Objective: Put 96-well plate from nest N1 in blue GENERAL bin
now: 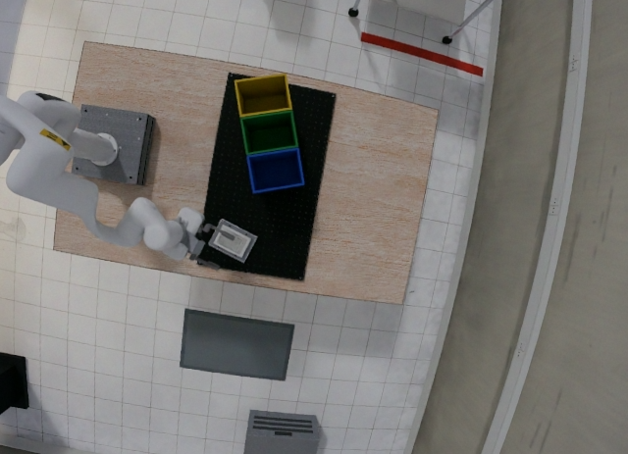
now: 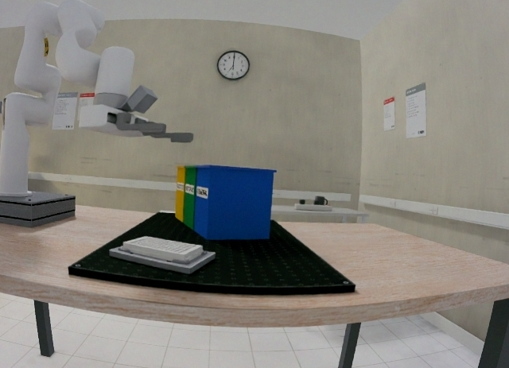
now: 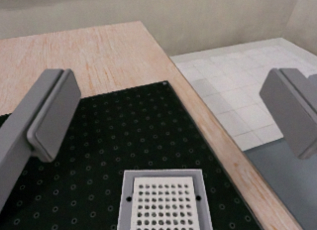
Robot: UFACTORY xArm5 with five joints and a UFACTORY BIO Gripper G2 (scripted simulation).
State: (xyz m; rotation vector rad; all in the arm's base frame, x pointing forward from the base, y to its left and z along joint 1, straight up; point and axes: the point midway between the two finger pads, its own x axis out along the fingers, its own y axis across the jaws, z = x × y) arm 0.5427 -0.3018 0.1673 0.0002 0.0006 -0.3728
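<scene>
The white 96-well plate lies 20 cm below my hand. Round my hand: grey plate nest N1: 22 cm below; then green bin: 11 cm ahead, 41 cm to the left, 13 cm below; then blue general bin: 15 cm ahead, 29 cm to the left, 13 cm below.
</scene>
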